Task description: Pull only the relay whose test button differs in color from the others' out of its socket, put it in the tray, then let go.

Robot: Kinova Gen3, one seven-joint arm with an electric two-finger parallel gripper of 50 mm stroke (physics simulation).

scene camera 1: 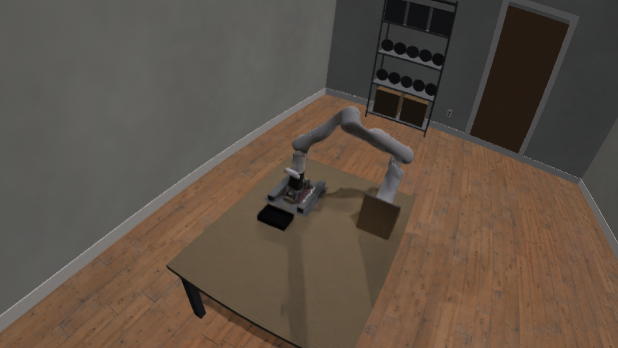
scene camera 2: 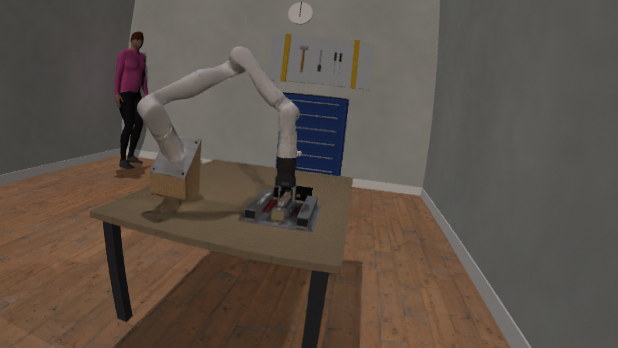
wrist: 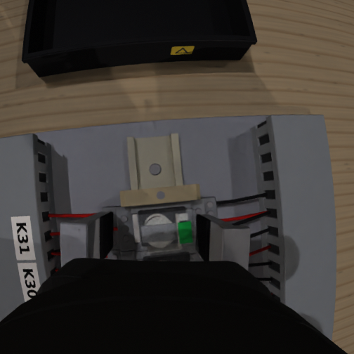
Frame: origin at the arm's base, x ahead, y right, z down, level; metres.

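Seen in the pictures: gripper, fingertip midpoint: (scene camera 1: 291, 197); arm's base at its link origin: (scene camera 1: 382, 203) (scene camera 2: 176, 153).
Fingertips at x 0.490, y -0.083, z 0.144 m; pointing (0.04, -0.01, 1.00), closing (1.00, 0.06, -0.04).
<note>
Offsets run from my fingertips to a thing's top centre. "spot": to the spot under its first point.
A clear relay (wrist: 159, 235) with a green test button (wrist: 185, 232) sits in the socket nearest the beige end stop. My gripper (scene camera 1: 295, 192) (scene camera 2: 285, 193) (wrist: 154, 231) is open and low over the relay row. Its fingers stand on either side of the green-button relay, with a gap on each side. The edge of another relay or socket shows behind it; my gripper's body hides the rest of the row and the other buttons. The black tray @(spot: dx -0.022, dy -0.230, dz +0.018 m) (scene camera 1: 271, 224) (scene camera 2: 306, 192) (wrist: 110, 60) has a yellow label and lies beyond the panel's edge in the wrist view.
The grey panel (wrist: 100, 150) carries a beige rail (wrist: 155, 155). Slotted wire ducts @(dx +0.103, dy +0.080, dz -0.013 m) (wrist: 300, 200) (scene camera 2: 307, 212) flank the row, with red and black wires running to the sockets. Labels K31 (wrist: 21, 238) and K30 (wrist: 29, 282) are on the left duct. A person (scene camera 2: 132, 75) stands behind the table.
</note>
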